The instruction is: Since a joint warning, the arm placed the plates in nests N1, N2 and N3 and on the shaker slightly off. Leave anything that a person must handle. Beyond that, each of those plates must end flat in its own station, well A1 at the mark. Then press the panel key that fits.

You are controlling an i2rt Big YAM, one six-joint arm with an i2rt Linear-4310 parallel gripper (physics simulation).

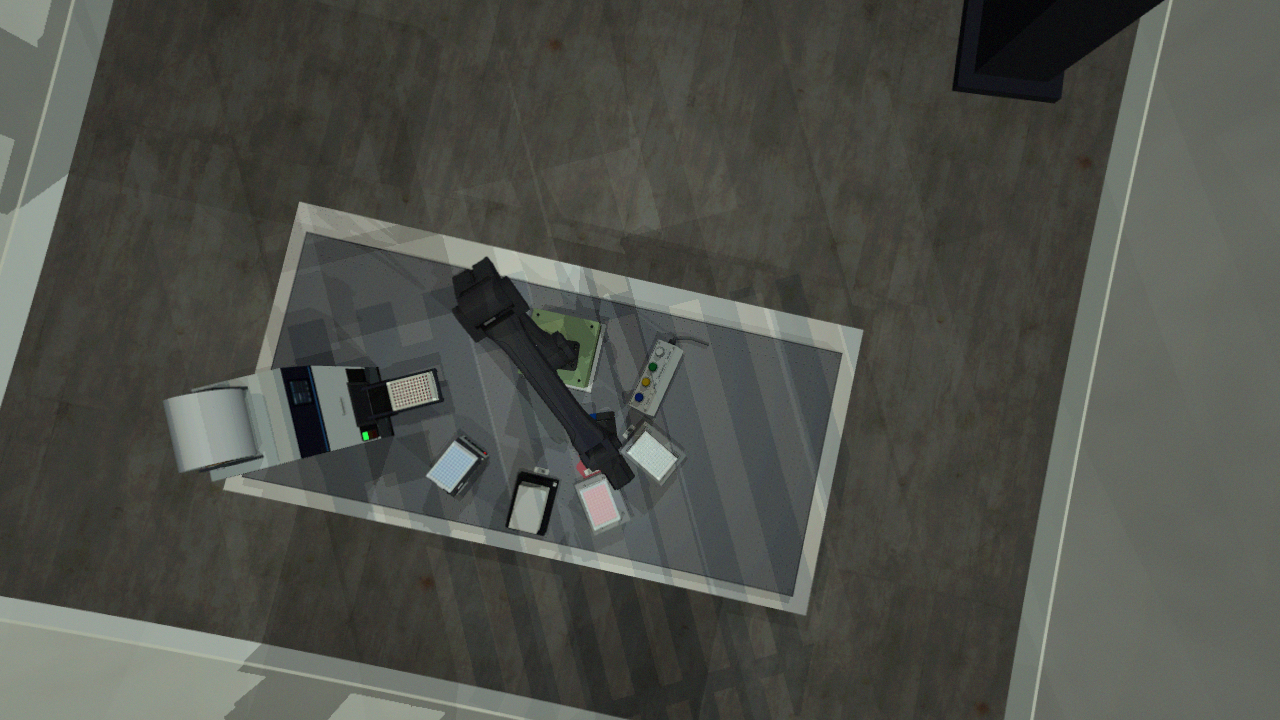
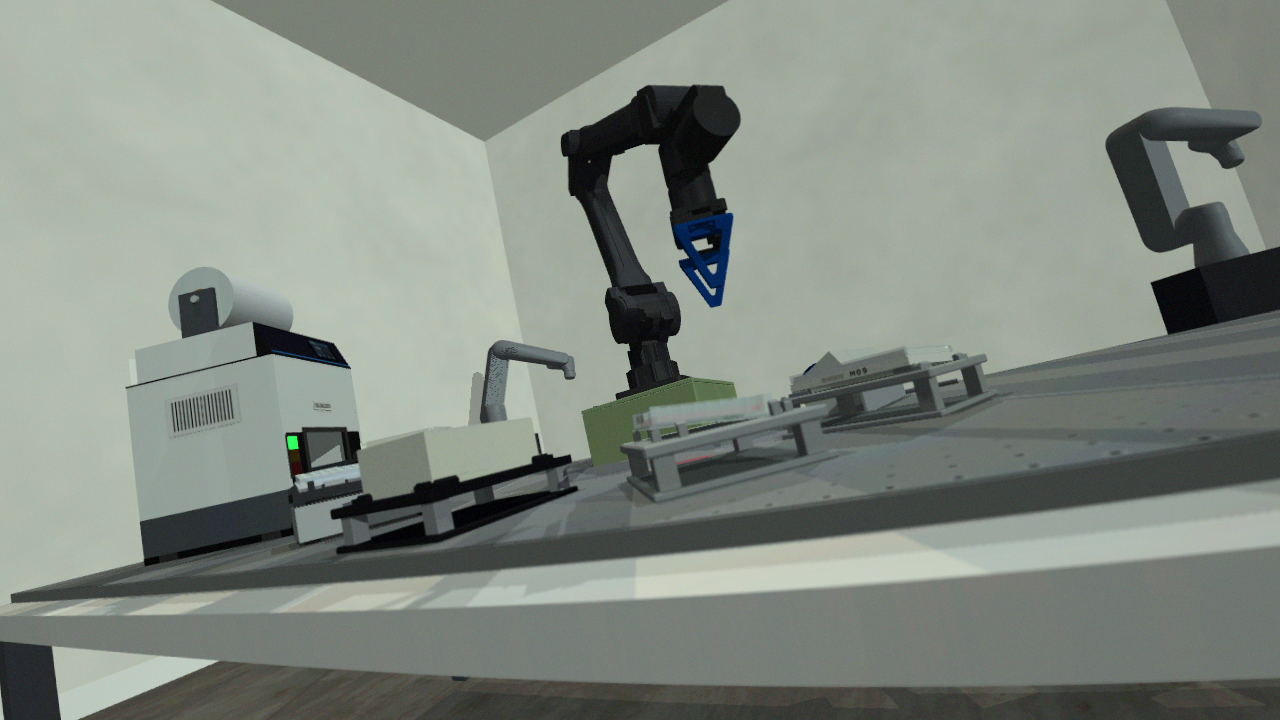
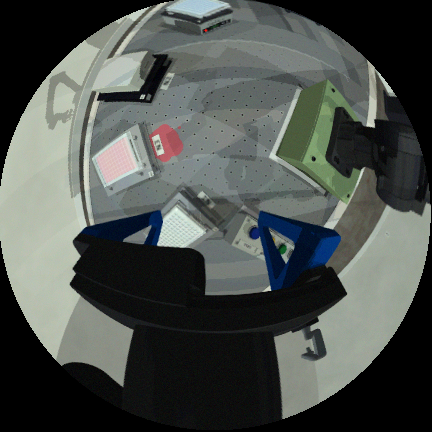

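Note:
My gripper [image 2: 713, 288] [image 3: 209, 216] is open and empty, high above the table near the white plate. That white plate [image 1: 653, 453] [image 3: 179, 227] sits in a grey nest with an unreadable label. A pink plate [image 1: 600, 503] [image 2: 702, 413] [image 3: 117, 162] sits in the nest labelled N3; a red patch [image 3: 172, 142] lies beside it. A tall pale plate [image 1: 530, 507] [image 2: 478, 452] [image 3: 122, 72] sits off-centre in a black nest [image 3: 159, 72]. A blue plate [image 1: 455, 464] [image 3: 198, 7] is on the shaker [image 3: 187, 23]. Well A1 cannot be made out. The key panel [image 1: 663, 370] [image 3: 240, 235] has white, green, yellow and blue keys.
A white machine [image 1: 344, 402] [image 2: 214, 447] with a green light stands at the left; a white plate [image 1: 411, 390] rests on its extended tray. My arm's green base [image 1: 586, 331] [image 2: 662, 420] [image 3: 310, 130] stands behind the nests. A cable runs from the panel.

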